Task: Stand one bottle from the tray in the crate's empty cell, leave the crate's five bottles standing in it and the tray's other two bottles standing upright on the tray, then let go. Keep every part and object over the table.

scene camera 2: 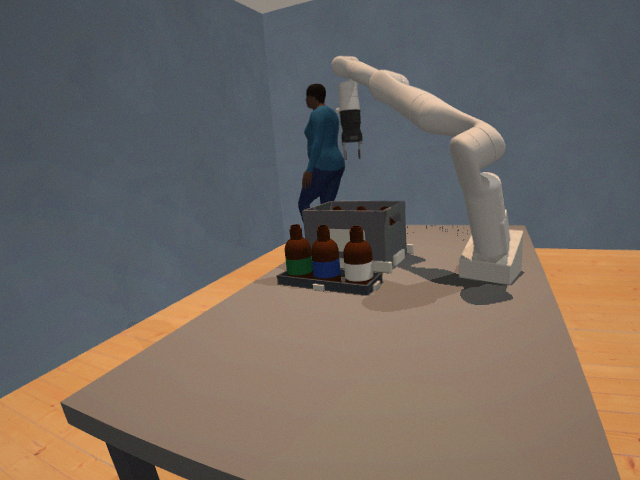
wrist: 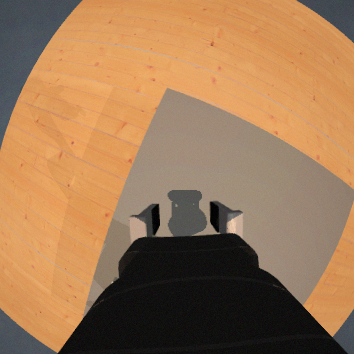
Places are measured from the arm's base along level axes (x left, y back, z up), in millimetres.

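Where they show: gripper, fingertip midpoint: (scene camera 2: pixel 352 159) (wrist: pixel 184 213); arm's base, origin of the base link: (scene camera 2: pixel 491 245).
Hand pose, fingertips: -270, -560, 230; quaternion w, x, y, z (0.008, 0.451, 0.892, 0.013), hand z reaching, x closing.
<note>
Things, the pixels of their top centre, and the offset from my fingertips, as dx, dy, dz. "spot": a spot on its surface instead. Level surfaces: height alone.
- low dark tray, surface spot: (scene camera 2: pixel 299 283) spot: +531, +111, -301
- green-label bottle, middle of its top: (scene camera 2: pixel 295 225) +484, +79, -151
- blue-label bottle, middle of its top: (scene camera 2: pixel 322 225) +477, +167, -151
- white-label bottle, middle of its top: (scene camera 2: pixel 355 226) +467, +261, -151
- grey crate, middle of its top: (scene camera 2: pixel 354 205) +249, +134, -136
- table, its level: dz -311
Three brown bottles stand upright in a row on the low dark tray (scene camera 2: pixel 299 283): a green-label bottle (scene camera 2: pixel 298 250), a blue-label bottle (scene camera 2: pixel 324 253) and a white-label bottle (scene camera 2: pixel 357 255). The grey crate (scene camera 2: pixel 374 235) stands close behind the tray. Dark bottle tops (scene camera 2: pixel 361 208) show just over its rim; its cells and the empty one are hidden by its walls. My gripper (scene camera 2: pixel 352 156) (wrist: pixel 184 213) is open and empty, fingers pointing down, well above the height of the crate. The bottles, tray and crate do not show in the wrist view.
Light blocks (scene camera 2: pixel 382 266) sit at the foot of the crate. The arm's base (scene camera 2: pixel 485 268) stands to the right on the table (scene camera 2: pixel 336 361) (wrist: pixel 225 150). A person in a blue top (scene camera 2: pixel 323 136) is in the background. A dark shadow (wrist: pixel 186 217) lies on the table below the fingers.
</note>
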